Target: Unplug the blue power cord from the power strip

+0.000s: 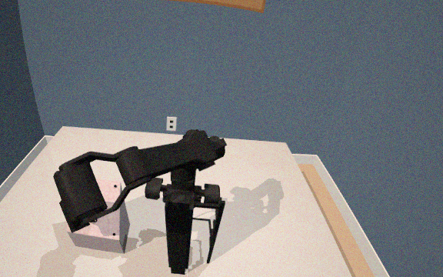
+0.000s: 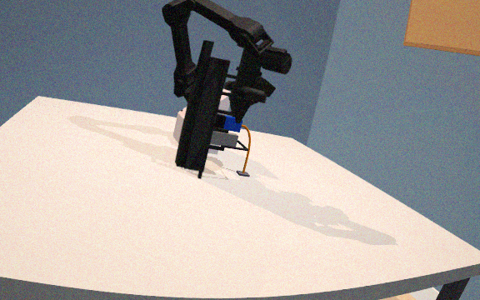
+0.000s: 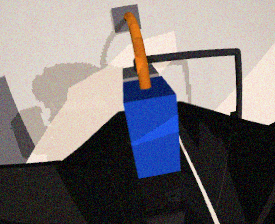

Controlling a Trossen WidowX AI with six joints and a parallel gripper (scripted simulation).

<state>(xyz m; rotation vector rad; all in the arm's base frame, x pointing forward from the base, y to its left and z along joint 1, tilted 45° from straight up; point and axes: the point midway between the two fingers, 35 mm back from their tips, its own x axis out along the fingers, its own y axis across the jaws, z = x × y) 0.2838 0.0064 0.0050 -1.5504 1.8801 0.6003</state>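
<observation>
My gripper tip is now 3 cm to the left of the blue plug.
</observation>
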